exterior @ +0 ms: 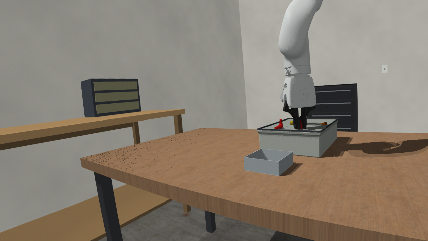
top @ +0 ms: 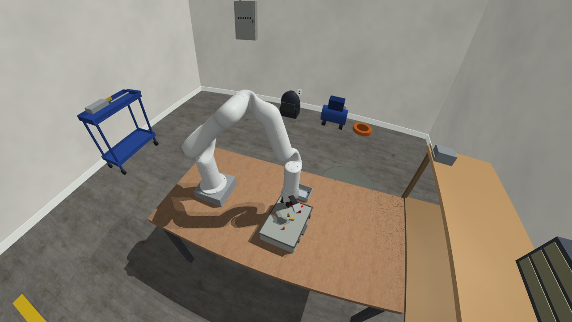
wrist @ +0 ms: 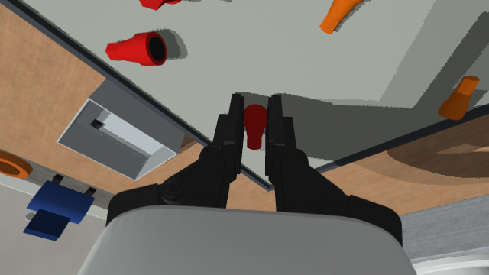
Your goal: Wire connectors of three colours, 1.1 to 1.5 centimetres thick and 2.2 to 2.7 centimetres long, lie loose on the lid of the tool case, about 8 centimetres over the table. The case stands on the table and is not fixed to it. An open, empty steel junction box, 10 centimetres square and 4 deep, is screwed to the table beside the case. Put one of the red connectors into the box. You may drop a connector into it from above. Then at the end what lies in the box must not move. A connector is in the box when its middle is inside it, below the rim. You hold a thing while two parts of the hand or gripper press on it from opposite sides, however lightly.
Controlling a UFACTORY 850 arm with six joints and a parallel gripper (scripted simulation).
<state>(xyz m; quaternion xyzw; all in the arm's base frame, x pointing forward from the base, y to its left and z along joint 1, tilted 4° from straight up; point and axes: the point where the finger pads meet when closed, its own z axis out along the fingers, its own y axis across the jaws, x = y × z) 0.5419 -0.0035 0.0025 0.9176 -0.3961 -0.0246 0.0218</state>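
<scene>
My gripper is now 50 mm short of the yellow connector, 90 mm to the left of it and 10 mm above it. Also, from my hand: grey tool case (20 mm ahead, 100 mm to the right, 40 mm below).
</scene>
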